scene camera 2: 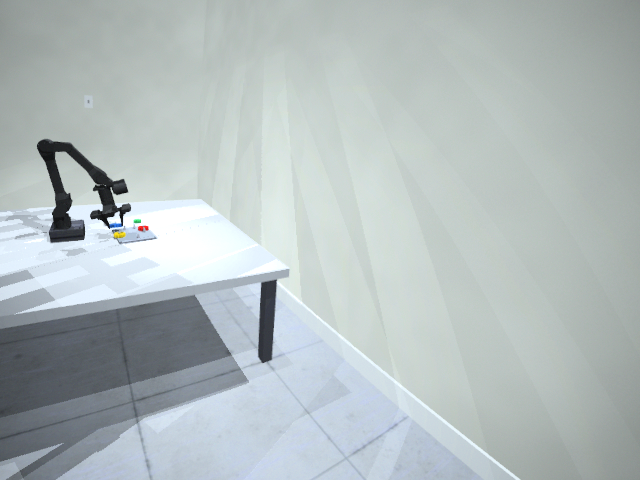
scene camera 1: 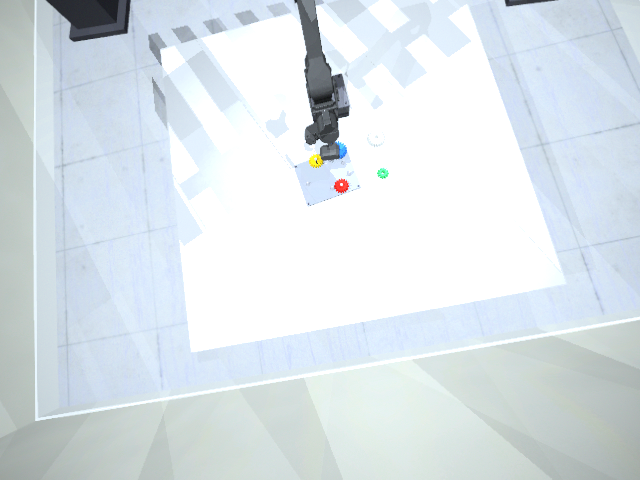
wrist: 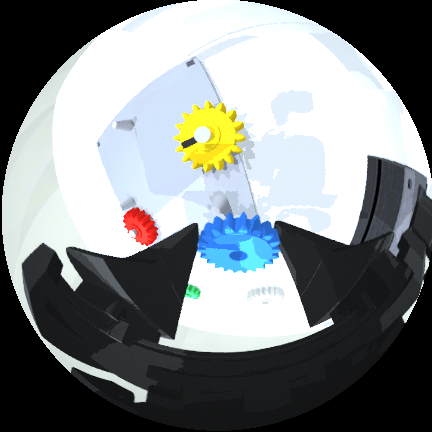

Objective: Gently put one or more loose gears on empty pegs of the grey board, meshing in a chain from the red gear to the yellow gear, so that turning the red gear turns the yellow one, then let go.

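Frame: origin at the arm's base, x ahead, y left, z up, level; millimetres.
Where they show: gripper, fingertip midpoint: (scene camera 2: 116, 227) (wrist: 236, 227); arm's base, link origin: (scene camera 2: 62, 227).
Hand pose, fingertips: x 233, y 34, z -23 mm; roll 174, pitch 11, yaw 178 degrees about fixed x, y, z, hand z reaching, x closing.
Each offset is from my fingertips to the top centre of the thing. "*": to the spot under its first point.
The grey board {dx +77, dy -31, dz -2 mm} (scene camera 1: 320, 195) (scene camera 2: 136, 238) (wrist: 155, 165) lies on the table. A red gear {* dx +131, dy +23, dz -3 mm} (scene camera 1: 341, 185) (scene camera 2: 143, 227) (wrist: 141, 226) and a yellow gear {* dx +26, dy -67, dz -4 mm} (scene camera 1: 315, 160) (scene camera 2: 119, 235) (wrist: 220, 135) are on two of its pegs, apart. My gripper (scene camera 2: 115, 225) (wrist: 236, 227) is shut on the blue gear {dx -2, dy +18, dz +17 mm} (scene camera 1: 341, 149) (wrist: 239, 245), which is roughly level between the fingertips, near the board's arm-side edge. An empty peg {dx +17, dy -11, dz -4 mm} (wrist: 220, 204) stands between the yellow and blue gears in the wrist view. The blue gear hides what is beneath it; its exact height is unclear.
A loose green gear {dx +89, dy +176, dz -16 mm} (scene camera 1: 386, 173) (scene camera 2: 136, 221) (wrist: 193, 292) and a loose white gear {dx -52, dy +164, dz -16 mm} (scene camera 1: 380, 140) (wrist: 265, 295) lie on the table beside the board. Another bare peg {dx +108, dy -101, dz -4 mm} (scene camera 1: 308, 182) (wrist: 124, 124) stands on the board. The arm's base (scene camera 2: 67, 230) is behind the gripper.
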